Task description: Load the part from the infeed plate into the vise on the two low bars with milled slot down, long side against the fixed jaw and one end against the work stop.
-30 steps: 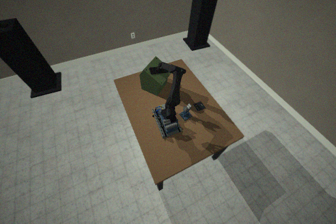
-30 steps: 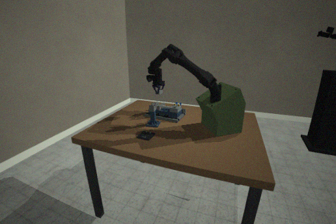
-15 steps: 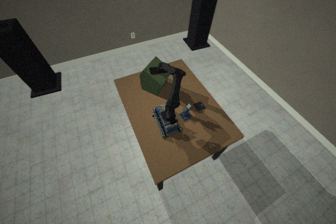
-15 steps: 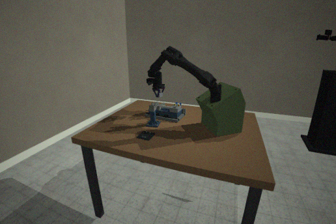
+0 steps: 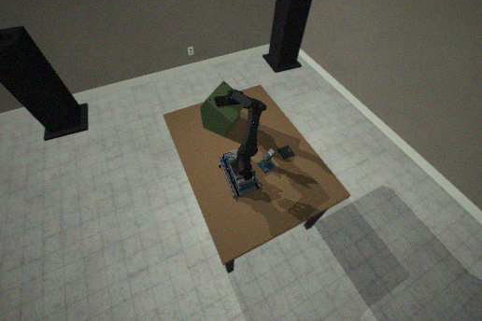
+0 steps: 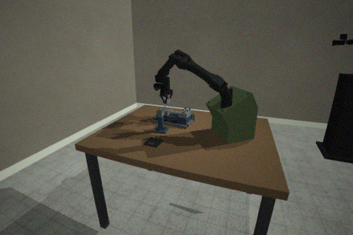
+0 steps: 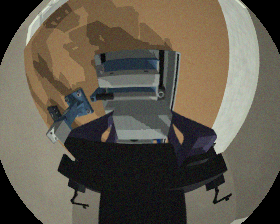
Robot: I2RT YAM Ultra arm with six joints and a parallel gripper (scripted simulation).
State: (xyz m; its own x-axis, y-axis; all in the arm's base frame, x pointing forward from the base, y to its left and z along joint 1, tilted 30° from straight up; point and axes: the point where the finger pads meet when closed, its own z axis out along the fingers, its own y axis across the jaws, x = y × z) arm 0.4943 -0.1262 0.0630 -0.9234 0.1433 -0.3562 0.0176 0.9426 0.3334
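The vise is 11 cm below my hand, 7 cm behind it and 2 cm to the left of it. Round my hand: infeed plate (40 cm to the left, 15 cm below, 11 cm behind); part (right at my hand).
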